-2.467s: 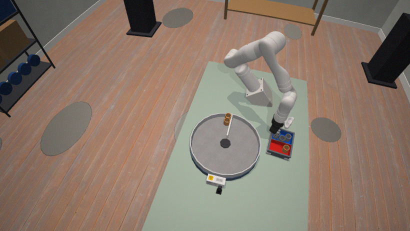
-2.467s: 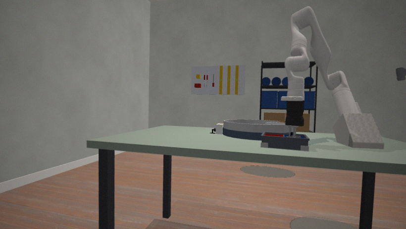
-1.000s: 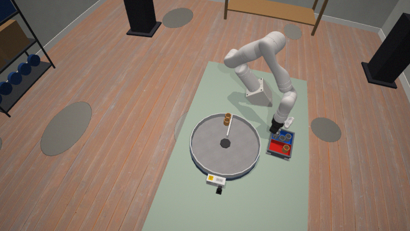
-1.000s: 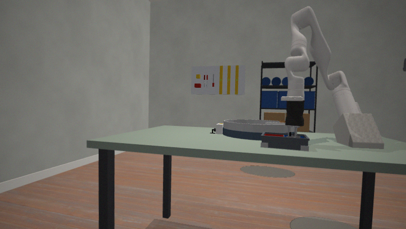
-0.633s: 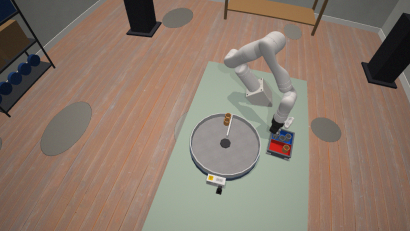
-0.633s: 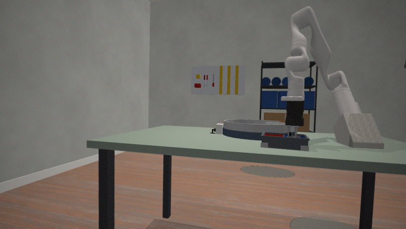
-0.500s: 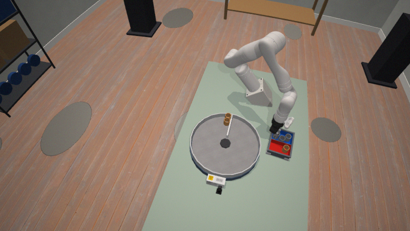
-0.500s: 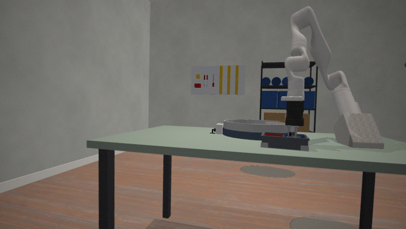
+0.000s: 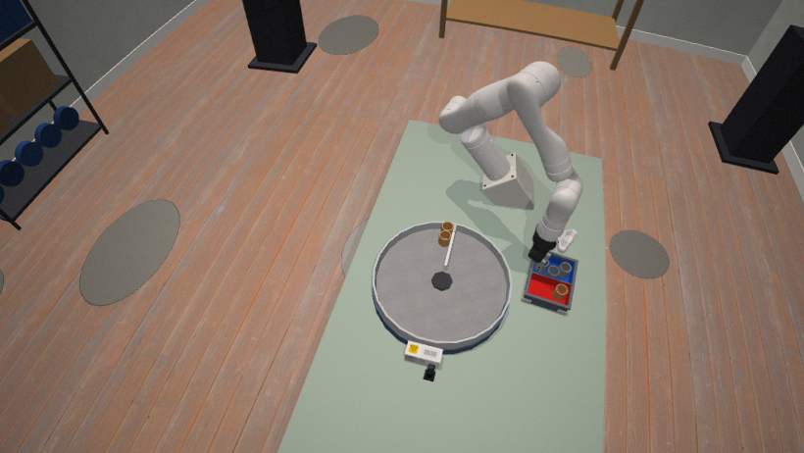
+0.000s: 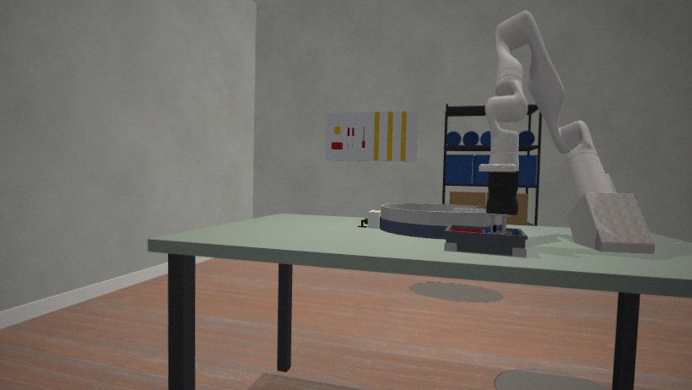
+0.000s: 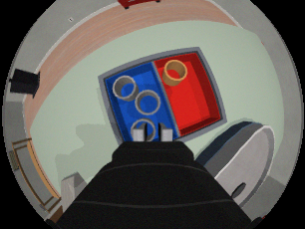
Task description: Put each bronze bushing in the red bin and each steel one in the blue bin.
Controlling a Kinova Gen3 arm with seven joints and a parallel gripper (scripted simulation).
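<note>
Right now the two-part bin is 4 cm ahead of my hand, 4 cm to the left of it and 2 cm below it. From my hand the other things lie so: grey turntable: 14 cm ahead, 31 cm to the right, 1 cm above.
</note>
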